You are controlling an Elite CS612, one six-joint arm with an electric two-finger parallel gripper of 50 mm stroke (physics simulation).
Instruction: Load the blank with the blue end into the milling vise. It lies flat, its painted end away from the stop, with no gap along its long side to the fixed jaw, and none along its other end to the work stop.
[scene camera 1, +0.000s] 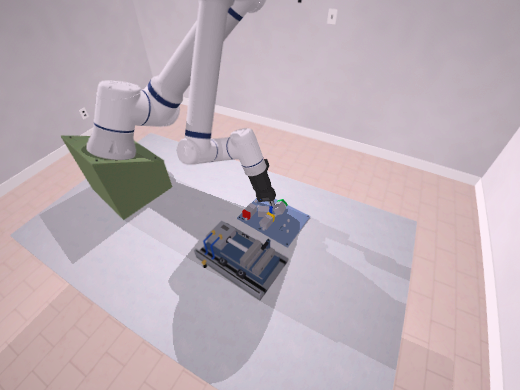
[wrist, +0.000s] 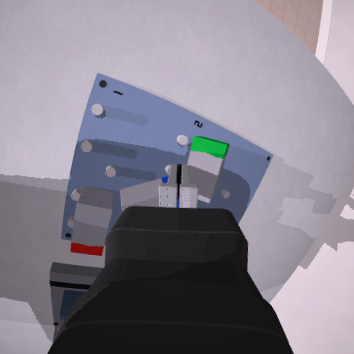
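The blank with the blue end [scene camera 1: 263, 211] [wrist: 142, 194] lies on the blue plate [scene camera 1: 301, 219] [wrist: 142, 107]. In the wrist view the fingers and gripper body hide part of it; bits of blue show beside and between the fingers. My gripper [scene camera 1: 273, 204] [wrist: 178, 174] is shut and empty, low over the plate at the blank's blue end. Whether it touches the blank I cannot tell. The milling vise [scene camera 1: 254, 254] stands beside the plate, with its grey jaws apart and no blank between them. A small dark upright piece [scene camera 1: 266, 244], perhaps the work stop, stands at the jaws' end.
A green-ended blank [scene camera 1: 280, 208] [wrist: 204, 169] lies close beside the fingers. A red-ended blank [scene camera 1: 246, 214] [wrist: 92, 215] and a yellow-ended blank [scene camera 1: 267, 221] are also on the plate. Several short pegs stand up from it. Blue hoses [scene camera 1: 207, 242] rise at the vise's far-left end.
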